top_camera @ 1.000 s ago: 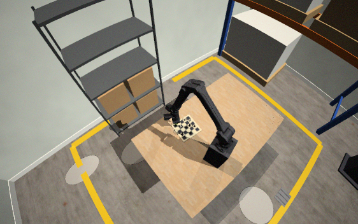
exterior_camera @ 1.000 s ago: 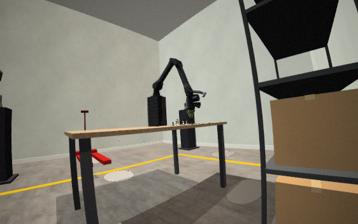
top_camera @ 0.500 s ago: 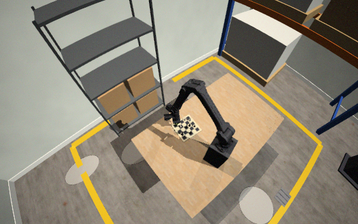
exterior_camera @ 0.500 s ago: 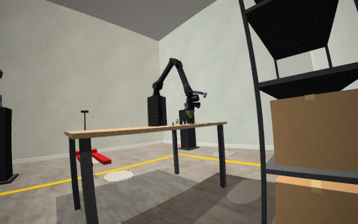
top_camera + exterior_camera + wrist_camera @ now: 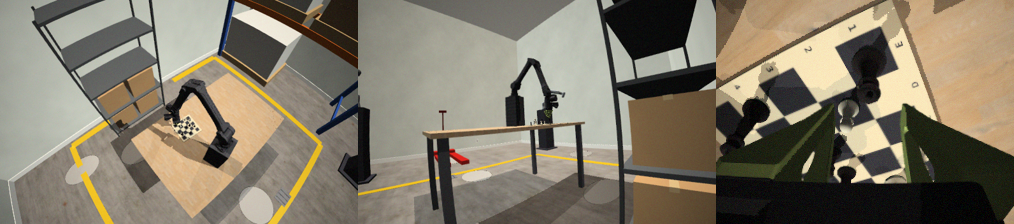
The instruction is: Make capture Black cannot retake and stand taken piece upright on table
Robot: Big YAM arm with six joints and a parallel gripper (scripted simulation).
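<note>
My gripper is now 40 mm above the dark chess piece. Also, from my hand: black piece 110 mm behind, 40 mm below, 10 mm to the left; chessboard 80 mm behind, 70 mm below, 60 mm to the right; white pawn 60 mm below, 30 mm to the right, 30 mm behind.
</note>
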